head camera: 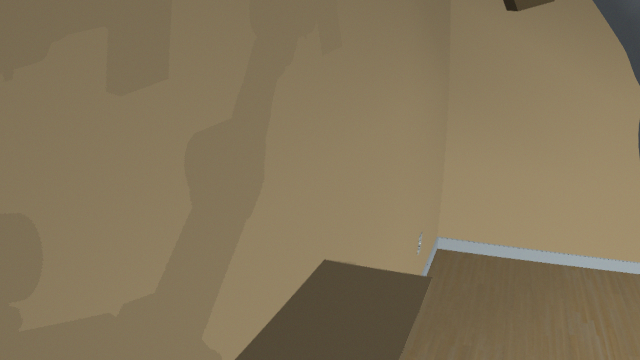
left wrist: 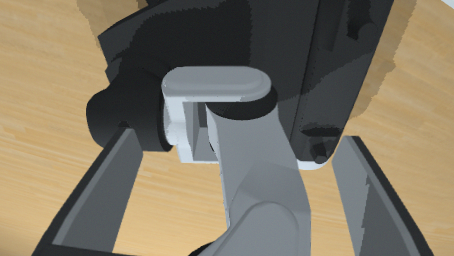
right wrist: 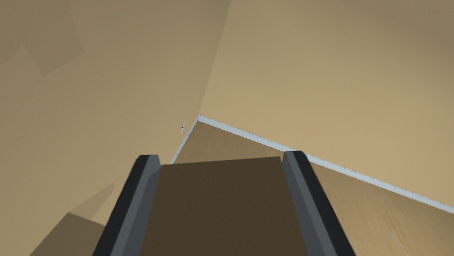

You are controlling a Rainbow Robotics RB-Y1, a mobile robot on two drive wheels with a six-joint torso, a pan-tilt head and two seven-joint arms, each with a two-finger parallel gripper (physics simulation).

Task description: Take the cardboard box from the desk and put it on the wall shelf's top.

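Frame: origin at the robot's base, x ahead, y left, z up, level; centimetres.
Seen in the pictures: left gripper, between the fingertips: (left wrist: 236, 145); right gripper, between the fingertips: (right wrist: 221, 167).
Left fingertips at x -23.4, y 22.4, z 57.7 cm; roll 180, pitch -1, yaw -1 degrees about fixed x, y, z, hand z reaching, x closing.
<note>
A point is followed by its place in that frame.
The brown cardboard box (right wrist: 225, 210) @(x 44.0, y -22.0, z 166.9 cm) fills the space between the fingers of my right gripper (right wrist: 221, 167) @(x 46.4, y -22.4, z 166.7 cm), which is shut on it. A small lower part of the box (head camera: 532, 4) @(x 40.4, y -24.3, z 158.1 cm) shows at the top edge of the head camera view, at the right. The dark brown wall shelf's top (head camera: 345, 310) @(x 66.6, y -3.9, z 100.1 cm) (right wrist: 67, 237) @(x 80.8, y -1.8, z 100.1 cm) shows at the bottom of the head camera view and at the lower left of the right wrist view. The box is apart from the shelf and to its right in both views. My left gripper (left wrist: 236, 145) @(x -23.4, y 22.4, z 57.7 cm) is open, with parts of the robot's own body seen beyond its fingers. The desk does not show.
The tan wall (head camera: 350, 150) @(x 105.1, y -5.5, z 122.2 cm) (right wrist: 125, 90) @(x 117.0, y -10.0, z 129.9 cm) rises behind the shelf and meets another wall (head camera: 540, 150) @(x 280.1, y -143.0, z 80.9 cm) (right wrist: 340, 85) @(x 253.9, y -213.3, z 107.6 cm) at a corner. A pale skirting board (head camera: 540, 256) @(x 274.5, y -154.4, z 4.6 cm) (right wrist: 360, 176) @(x 221.2, y -297.0, z 5.2 cm) runs along the wooden floor (head camera: 510, 310) @(x 213.9, y -110.0, z 0.1 cm) (right wrist: 380, 220) @(x 157.6, y -281.0, z 0.1 cm) (left wrist: 45, 75) @(x -93.2, y -3.5, z 0.1 cm). Part of my right arm (head camera: 622, 25) @(x 9.8, y -17.2, z 155.2 cm) shows at the upper right.
</note>
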